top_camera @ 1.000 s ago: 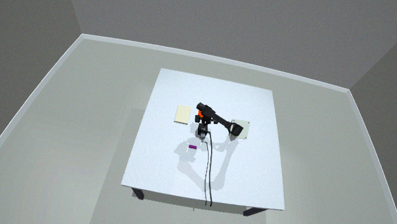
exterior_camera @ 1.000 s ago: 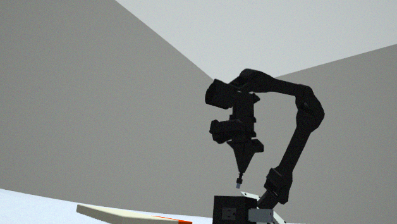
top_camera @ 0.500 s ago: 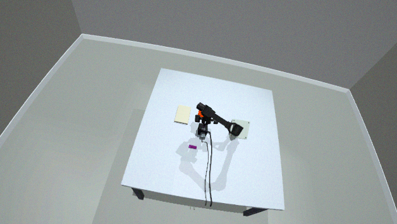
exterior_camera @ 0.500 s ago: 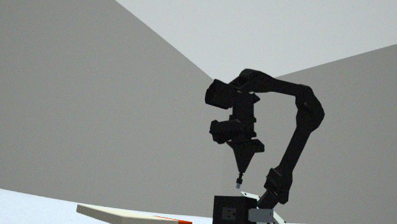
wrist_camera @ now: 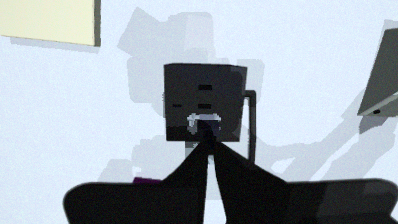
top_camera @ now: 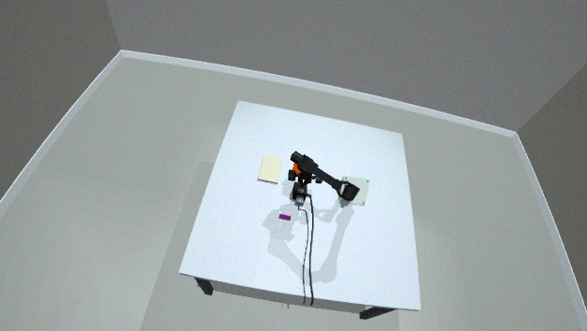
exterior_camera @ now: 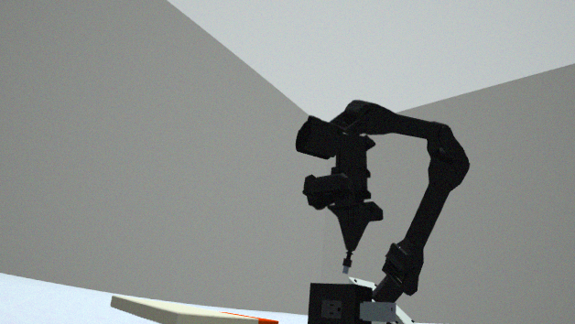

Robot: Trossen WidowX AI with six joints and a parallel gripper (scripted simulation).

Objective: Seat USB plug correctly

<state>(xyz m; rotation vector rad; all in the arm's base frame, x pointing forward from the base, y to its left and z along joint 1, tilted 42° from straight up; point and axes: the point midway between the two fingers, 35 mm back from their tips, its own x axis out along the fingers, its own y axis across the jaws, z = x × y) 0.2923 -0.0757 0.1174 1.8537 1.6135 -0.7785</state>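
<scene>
Now: the usb plug 2 cm below my gripper tip. The rest, counted from my gripper tip: cream flat pad (18 cm to the right, 17 cm ahead, 12 cm below); purple block (15 cm to the left, 13 cm below, 9 cm ahead); orange flat card (23 cm to the right, 13 cm below, 2 cm behind).
</scene>
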